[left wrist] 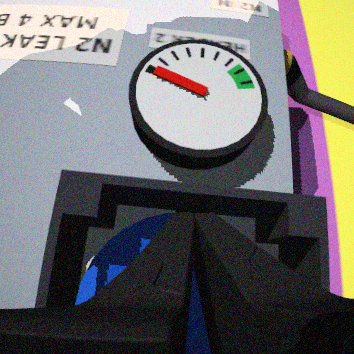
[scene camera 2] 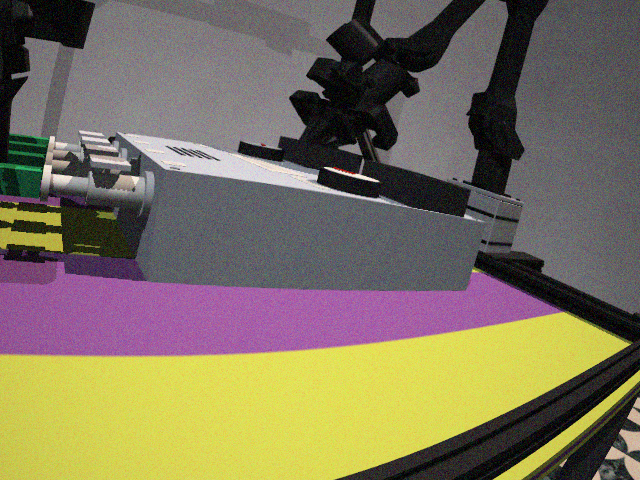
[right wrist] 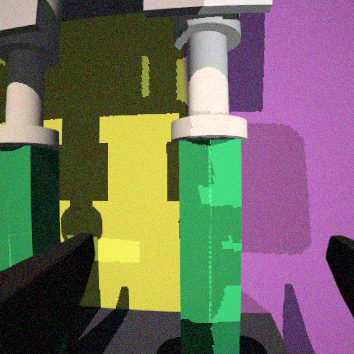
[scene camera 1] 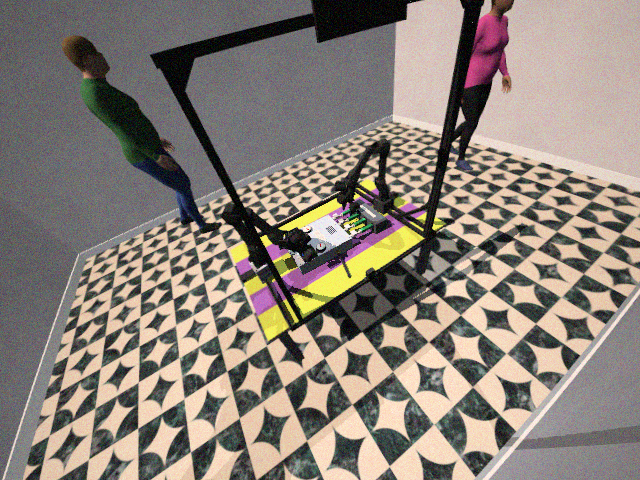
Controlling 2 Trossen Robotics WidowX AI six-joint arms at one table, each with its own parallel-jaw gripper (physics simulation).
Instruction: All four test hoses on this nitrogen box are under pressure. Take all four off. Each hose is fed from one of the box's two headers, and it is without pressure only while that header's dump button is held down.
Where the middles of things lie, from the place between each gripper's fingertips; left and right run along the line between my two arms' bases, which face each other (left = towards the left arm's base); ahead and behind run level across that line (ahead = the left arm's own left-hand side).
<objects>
Right now the dark manifold (right wrist: 89,322) is 460 mm to the right of my left hand, 80 mm ahead of it and 50 mm below it.
The dark manifold is 110 mm behind my right hand, 90 mm to the right of it and 10 mm below it.
</objects>
